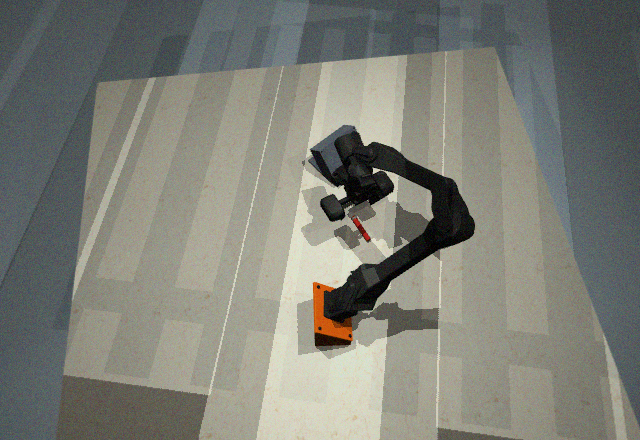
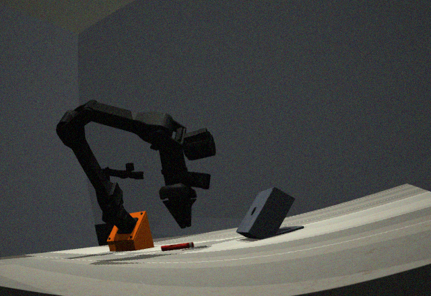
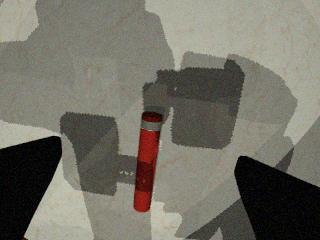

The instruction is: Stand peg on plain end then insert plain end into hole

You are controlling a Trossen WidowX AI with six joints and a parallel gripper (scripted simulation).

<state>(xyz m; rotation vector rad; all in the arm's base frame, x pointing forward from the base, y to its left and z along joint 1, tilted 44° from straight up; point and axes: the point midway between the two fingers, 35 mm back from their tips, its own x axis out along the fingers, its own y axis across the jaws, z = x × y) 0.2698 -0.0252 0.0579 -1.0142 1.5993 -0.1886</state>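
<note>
Right now the peg is 10 mm behind my gripper tip, 10 mm to the right of it and 50 mm below it. The rest, counted from my gripper tip: grey sloped panel (190 mm ahead, 40 mm to the left, 10 mm below); then thin foot plate (200 mm ahead, 50 mm to the left, 50 mm below).
</note>
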